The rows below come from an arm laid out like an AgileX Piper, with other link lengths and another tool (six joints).
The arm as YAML. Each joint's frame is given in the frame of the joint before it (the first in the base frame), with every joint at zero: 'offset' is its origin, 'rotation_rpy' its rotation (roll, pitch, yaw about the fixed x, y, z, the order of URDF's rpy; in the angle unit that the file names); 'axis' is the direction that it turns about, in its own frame. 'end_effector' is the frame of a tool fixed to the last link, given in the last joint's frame.
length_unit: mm
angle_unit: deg
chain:
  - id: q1
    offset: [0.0, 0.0, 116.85]
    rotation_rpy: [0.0, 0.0, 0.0]
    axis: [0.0, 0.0, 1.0]
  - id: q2
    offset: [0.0, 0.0, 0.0]
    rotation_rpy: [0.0, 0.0, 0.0]
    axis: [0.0, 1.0, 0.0]
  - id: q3
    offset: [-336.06, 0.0, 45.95]
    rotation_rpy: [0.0, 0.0, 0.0]
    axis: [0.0, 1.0, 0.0]
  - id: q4
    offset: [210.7, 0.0, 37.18]
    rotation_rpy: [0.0, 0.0, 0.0]
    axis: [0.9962, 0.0, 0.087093]
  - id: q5
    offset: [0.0, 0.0, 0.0]
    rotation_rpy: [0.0, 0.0, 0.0]
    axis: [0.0, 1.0, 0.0]
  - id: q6
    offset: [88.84, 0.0, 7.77]
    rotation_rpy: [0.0, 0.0, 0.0]
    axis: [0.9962, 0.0, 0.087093]
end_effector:
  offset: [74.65, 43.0, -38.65]
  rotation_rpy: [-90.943, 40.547, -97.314]
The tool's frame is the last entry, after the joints.
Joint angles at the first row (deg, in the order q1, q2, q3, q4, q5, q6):
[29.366, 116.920, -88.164, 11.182, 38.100, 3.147]
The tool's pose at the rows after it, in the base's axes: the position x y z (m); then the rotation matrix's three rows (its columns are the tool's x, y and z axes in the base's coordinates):
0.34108, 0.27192, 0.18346; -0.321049, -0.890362, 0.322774; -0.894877, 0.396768, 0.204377; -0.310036, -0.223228, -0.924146
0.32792, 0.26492, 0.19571; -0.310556, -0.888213, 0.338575; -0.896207, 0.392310, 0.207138; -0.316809, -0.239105, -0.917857
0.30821, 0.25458, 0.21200; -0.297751, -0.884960, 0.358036; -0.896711, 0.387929, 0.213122; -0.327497, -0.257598, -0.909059
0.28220, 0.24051, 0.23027; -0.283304, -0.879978, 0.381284; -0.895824, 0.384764, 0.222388; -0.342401, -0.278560, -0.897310
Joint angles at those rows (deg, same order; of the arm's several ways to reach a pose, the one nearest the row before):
[29.433, 114.944, -86.458, 10.782, 37.641, 3.147]
[29.642, 111.490, -83.432, 10.320, 37.116, 3.146]
[29.909, 106.576, -79.259, 9.884, 36.598, 3.147]
[30.182, 100.330, -74.106, 9.495, 36.113, 3.146]

